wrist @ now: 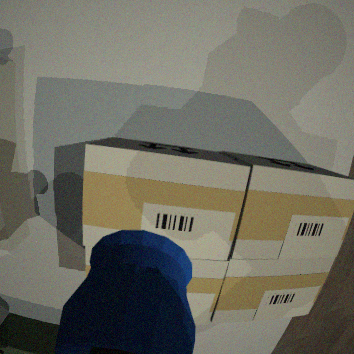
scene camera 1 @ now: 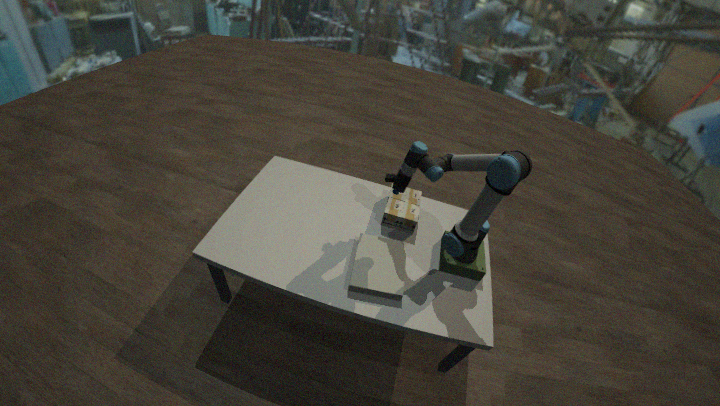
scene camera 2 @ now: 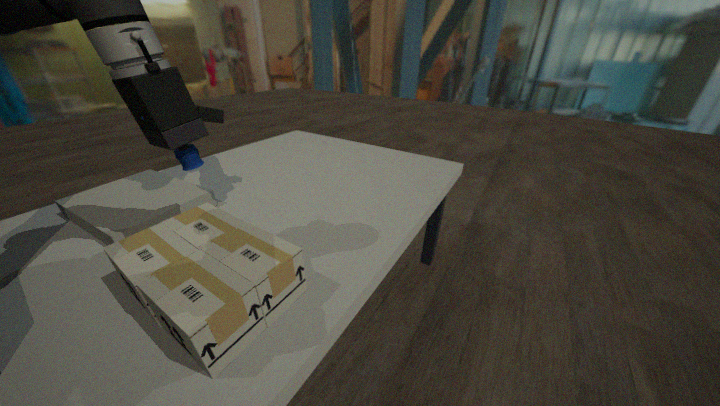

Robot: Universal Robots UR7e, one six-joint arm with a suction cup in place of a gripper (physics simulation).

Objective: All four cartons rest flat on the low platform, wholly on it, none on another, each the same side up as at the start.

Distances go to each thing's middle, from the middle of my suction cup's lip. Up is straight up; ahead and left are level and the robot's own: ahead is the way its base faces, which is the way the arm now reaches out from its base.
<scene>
I see the low grey platform (scene camera 2: 111,212) 30 mm behind my suction cup, 350 mm to the left of it and 190 mm below it.
</scene>
